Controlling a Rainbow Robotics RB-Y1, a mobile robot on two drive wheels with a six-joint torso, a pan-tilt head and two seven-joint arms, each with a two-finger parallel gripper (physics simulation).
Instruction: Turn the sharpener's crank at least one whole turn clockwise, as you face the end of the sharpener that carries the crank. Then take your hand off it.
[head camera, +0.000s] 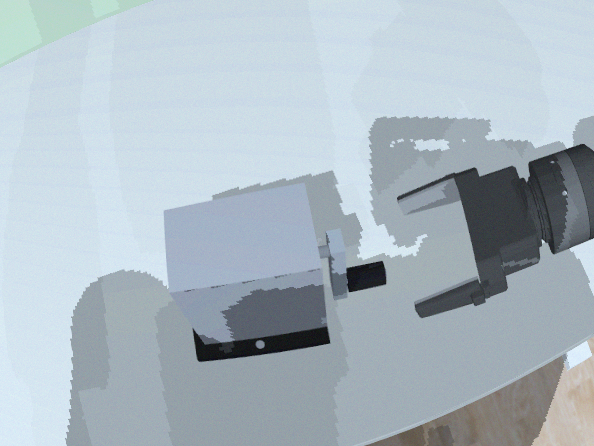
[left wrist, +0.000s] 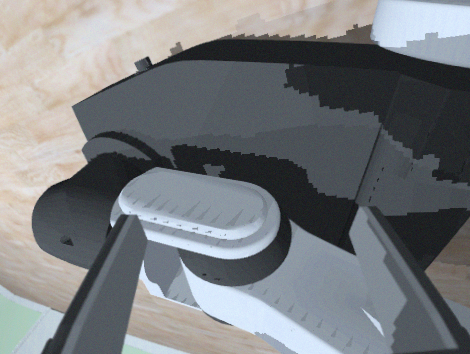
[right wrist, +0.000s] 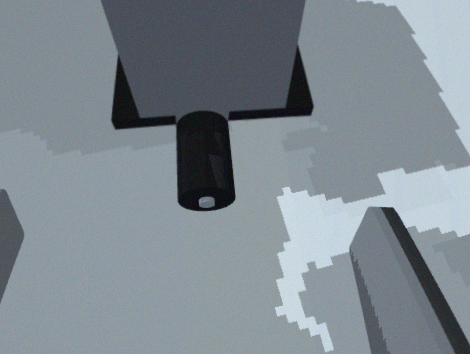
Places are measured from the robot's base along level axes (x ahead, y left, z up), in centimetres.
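Pixels of known places: left gripper, fingertip midpoint: (left wrist: 248, 224); right gripper, fingertip midpoint: (head camera: 409, 256) (right wrist: 188, 221).
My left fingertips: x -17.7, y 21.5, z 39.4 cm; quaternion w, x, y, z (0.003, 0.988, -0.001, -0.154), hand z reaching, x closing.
Ahead of a thing's pixels: the offset from my left fingertips to its top centre. "*": to the spot under its first point. Level surfaces: height alone.
The sharpener (head camera: 240, 235) (right wrist: 150, 60) is a grey box on a black base @[* dy -18.3, dx +55.2, dz +33.5 cm] (head camera: 295, 340) (right wrist: 270, 113). Its crank arm (head camera: 338, 265) is a pale slab at the right end of the box in the head view, with a black cylindrical handle @[* dy -24.8, dx +59.7, dz +36.8 cm] (head camera: 367, 276) (right wrist: 204, 160) pointing right. The arm's outline cannot be told from the body in the right wrist view. My right gripper (head camera: 411, 257) (right wrist: 188, 221) is open and empty. Its fingertips stand a little to the right of the handle, apart from it. My left gripper (left wrist: 248, 224) is open and empty, away from the sharpener, which does not show in the left wrist view.
The sharpener stands on a pale table @[dz +32.7 cm] (head camera: 225, 100), whose curved edge runs across the lower right of the head view. Wooden floor @[dz -39.3 cm] (head camera: 485, 410) (left wrist: 50, 50) shows beyond it. Dark and white robot parts @[* dy -11.4, dx -8.5, dz -10.3 cm] (left wrist: 200, 205) fill the middle of the left wrist view.
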